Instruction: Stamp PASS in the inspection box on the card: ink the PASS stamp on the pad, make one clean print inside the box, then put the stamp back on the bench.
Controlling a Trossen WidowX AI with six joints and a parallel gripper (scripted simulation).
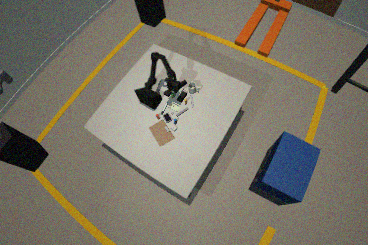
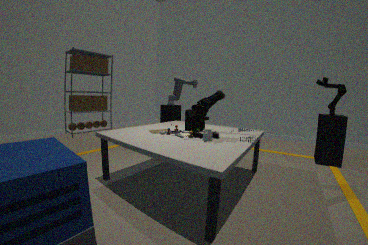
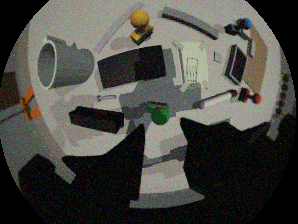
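My gripper tip is now 60 mm above the green stamp. Also, from my gripper tip: light cylinder: 180 mm to the right, 70 mm below, 10 mm ahead; then mug-like item: 170 mm to the left, 130 mm ahead, 50 mm below; then dark ink pad: 230 mm to the right, 90 mm ahead, 80 mm below.
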